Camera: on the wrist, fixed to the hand. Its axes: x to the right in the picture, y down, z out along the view.
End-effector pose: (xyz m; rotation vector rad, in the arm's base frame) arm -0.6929 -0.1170 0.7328 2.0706 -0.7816 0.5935
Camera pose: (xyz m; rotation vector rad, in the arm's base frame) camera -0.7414 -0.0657 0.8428 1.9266 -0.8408 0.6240
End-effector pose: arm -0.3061 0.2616 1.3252 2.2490 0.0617 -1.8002
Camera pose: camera -0.1839 0.2172 1.3388 2.1917 0.0902 -1.6629
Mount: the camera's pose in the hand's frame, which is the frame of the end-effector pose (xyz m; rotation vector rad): 0.0209 0.0689 -0.1091 -0.1112 0.0506 0.0691
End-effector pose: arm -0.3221 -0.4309 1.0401 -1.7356 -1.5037 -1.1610
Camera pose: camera -0.2823 -0.5281 1.1179 -1.8025 -1.3618 -1.2644
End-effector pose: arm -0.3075 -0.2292 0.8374 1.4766 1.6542 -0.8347
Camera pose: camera -0.2522 -0.1169 0.8751 1.4795 1.6496 -0.6620
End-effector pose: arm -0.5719 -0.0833 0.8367 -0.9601 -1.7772 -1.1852
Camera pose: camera -0.4982 -0.1637 0.9087 -1.0384 -1.6397 -1.2641
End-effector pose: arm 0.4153 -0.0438 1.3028 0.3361 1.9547 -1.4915
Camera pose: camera 0.4012 0.0761 1.2526 0.3919 2.0355 -1.3367
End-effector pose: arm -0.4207 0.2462 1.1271 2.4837 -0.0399 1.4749
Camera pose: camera -0.5148 0.2067 1.2087 2.3781 -0.1949 1.5187
